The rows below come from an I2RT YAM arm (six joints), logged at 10 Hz.
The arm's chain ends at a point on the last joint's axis. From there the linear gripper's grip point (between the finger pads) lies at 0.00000 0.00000 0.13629 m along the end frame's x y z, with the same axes.
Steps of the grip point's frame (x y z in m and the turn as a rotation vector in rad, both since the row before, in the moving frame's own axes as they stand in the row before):
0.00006, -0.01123, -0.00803, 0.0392, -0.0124, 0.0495
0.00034, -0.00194, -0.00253, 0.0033, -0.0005, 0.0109
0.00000, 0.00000, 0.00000, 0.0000, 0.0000, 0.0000
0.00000, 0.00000, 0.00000, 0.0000, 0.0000, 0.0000
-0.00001, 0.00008, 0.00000, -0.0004, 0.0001, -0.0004
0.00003, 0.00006, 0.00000, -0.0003, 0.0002, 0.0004
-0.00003, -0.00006, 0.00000, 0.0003, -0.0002, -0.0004
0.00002, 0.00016, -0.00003, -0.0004, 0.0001, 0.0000
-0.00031, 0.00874, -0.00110, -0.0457, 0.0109, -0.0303
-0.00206, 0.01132, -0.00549, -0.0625, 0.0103, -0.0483
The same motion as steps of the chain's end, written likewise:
0.00162, -0.00585, -0.00791, 0.0392, -0.0124, 0.0495
0.00041, -0.00149, -0.00253, 0.0033, -0.0005, 0.0109
0.00000, 0.00000, 0.00000, 0.0000, 0.0000, 0.0000
0.00000, 0.00000, 0.00000, 0.0000, 0.0000, 0.0000
-0.00002, 0.00003, 0.00000, -0.0004, 0.0001, -0.0004
0.00000, 0.00002, 0.00000, -0.0003, 0.0002, 0.0004
0.00000, -0.00002, 0.00000, 0.0003, -0.0002, -0.0004
0.00001, 0.00011, -0.00003, -0.0004, 0.0001, 0.0000
-0.00189, 0.00254, -0.00095, -0.0457, 0.0109, -0.0303
-0.00367, 0.00284, -0.00522, -0.0625, 0.0103, -0.0483

